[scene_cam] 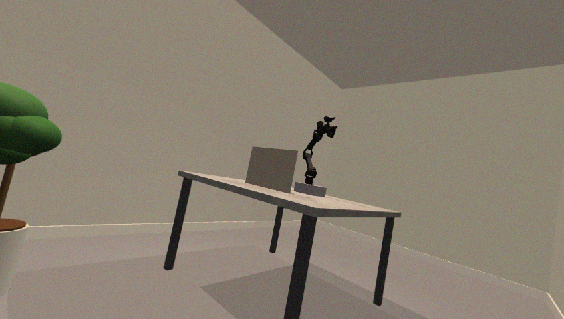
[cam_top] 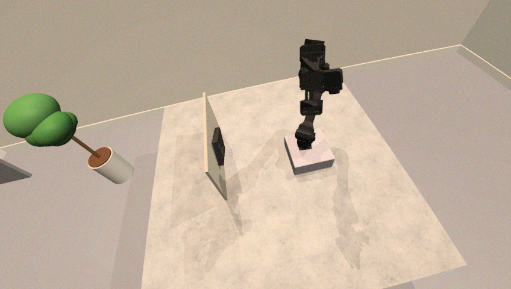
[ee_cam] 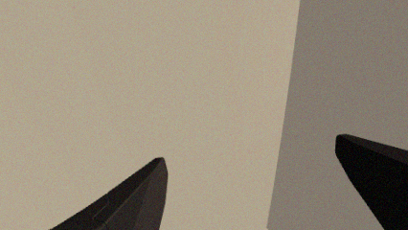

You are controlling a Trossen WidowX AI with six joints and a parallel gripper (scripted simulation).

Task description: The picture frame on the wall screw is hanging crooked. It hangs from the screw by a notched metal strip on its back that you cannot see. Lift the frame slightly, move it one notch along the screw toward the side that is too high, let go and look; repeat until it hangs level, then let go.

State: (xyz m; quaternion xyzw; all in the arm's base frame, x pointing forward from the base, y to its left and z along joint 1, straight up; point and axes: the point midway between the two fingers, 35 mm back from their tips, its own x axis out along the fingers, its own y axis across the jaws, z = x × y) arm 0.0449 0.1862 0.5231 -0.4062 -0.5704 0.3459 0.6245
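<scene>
Now: the picture frame 460 mm below my gripper tip, 380 mm ahead of it and 210 mm to the right of it. Round my gripper tip: wall panel (470 mm below, 400 mm ahead, 220 mm to the right).
</scene>
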